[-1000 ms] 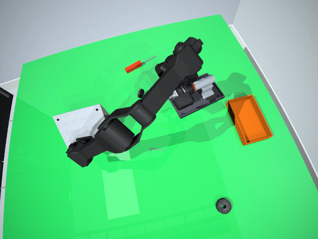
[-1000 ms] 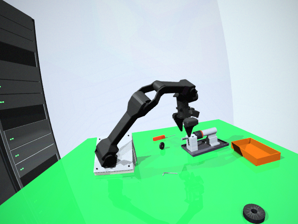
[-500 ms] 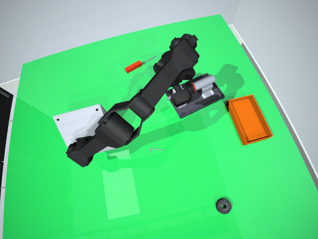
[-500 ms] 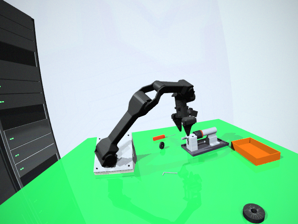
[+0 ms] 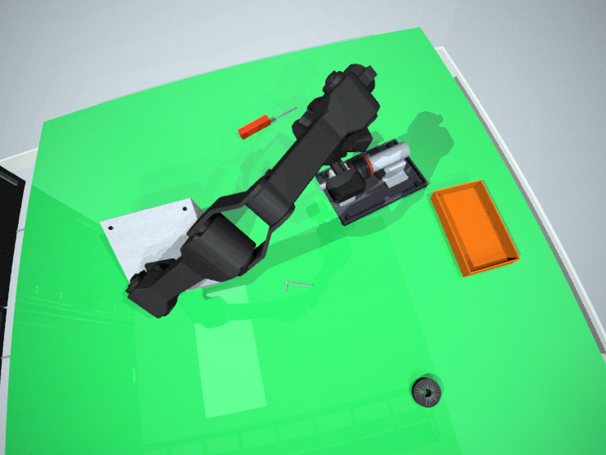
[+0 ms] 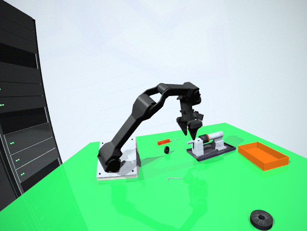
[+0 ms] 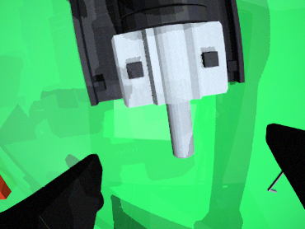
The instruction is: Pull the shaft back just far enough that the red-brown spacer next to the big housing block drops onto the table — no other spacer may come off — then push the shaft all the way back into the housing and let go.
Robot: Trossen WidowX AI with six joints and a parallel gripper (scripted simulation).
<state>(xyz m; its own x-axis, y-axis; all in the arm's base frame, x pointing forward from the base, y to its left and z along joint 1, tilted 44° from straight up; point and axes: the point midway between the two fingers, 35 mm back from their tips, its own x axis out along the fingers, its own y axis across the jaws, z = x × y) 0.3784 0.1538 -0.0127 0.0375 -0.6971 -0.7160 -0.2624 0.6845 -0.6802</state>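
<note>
My gripper tip is now 6 cm short of the grey shaft, 2 cm to the right of it and 3 cm above it. Round my gripper tip: black spacer (7 cm ahead, 2 cm to the left, 3 cm below); red-brown spacer (9 cm ahead, 2 cm to the left, 3 cm below); black disc (13 cm behind, 8 cm to the left, 8 cm below).
</note>
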